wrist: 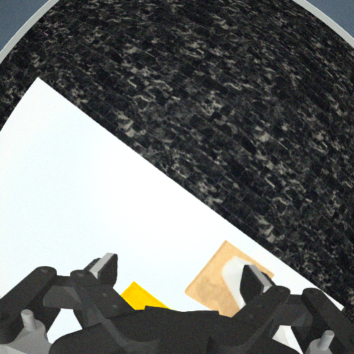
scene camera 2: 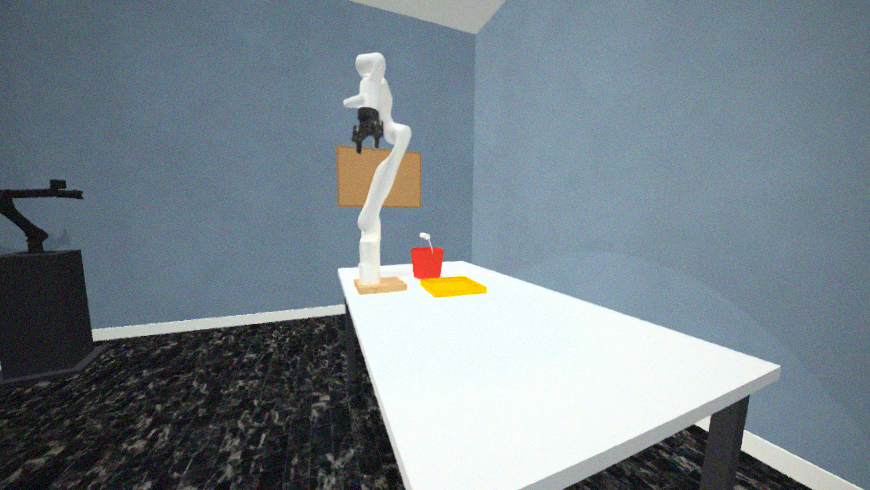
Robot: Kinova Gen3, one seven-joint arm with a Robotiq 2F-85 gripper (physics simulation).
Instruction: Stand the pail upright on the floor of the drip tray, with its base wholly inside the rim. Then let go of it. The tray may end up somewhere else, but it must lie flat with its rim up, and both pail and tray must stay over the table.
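Frame: origin at the arm's base, x left, y up, z ahead, level; millimetres.
Where they show: gripper, between the fingertips: (scene camera 2: 366, 151); arm's base, origin of its link: (scene camera 2: 370, 282).
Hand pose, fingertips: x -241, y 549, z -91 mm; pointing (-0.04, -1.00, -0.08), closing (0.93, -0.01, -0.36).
Note:
Things, the pixels of their top centre, and the offset from my fingertips. "pt": a spot on its surface instead. Level surfaces: height alone.
- red pail, a spot on its surface: (scene camera 2: 427, 262) pt dx +268, dy -483, dz +421 mm
- yellow drip tray, centre of its top: (scene camera 2: 451, 282) dx +53, dy -550, dz +427 mm
- white table, height of its surface: dy -579 mm
The red pail (scene camera 2: 427, 262) stands upright on the white table at its far end, with its white handle (scene camera 2: 424, 235) raised above it. The pail does not show in the wrist view. The yellow drip tray (scene camera 2: 453, 286) lies flat with its rim up, nearer the camera than the pail and a little to its right. A corner of the tray (wrist: 141, 297) shows at the bottom of the wrist view, partly hidden by the gripper body. My gripper (scene camera 2: 368, 150) (wrist: 179, 273) is open and empty, pointing down high above the table, well above the pail and tray.
The arm's wooden base plate (scene camera 2: 389, 285) (wrist: 212, 277) lies left of the tray, near the table's left edge. The white table (scene camera 2: 523, 365) (wrist: 90, 190) runs toward the camera. A dark pedestal (scene camera 2: 42, 310) with another arm stands on the floor at the left. A brown board (scene camera 2: 353, 176) hangs behind.

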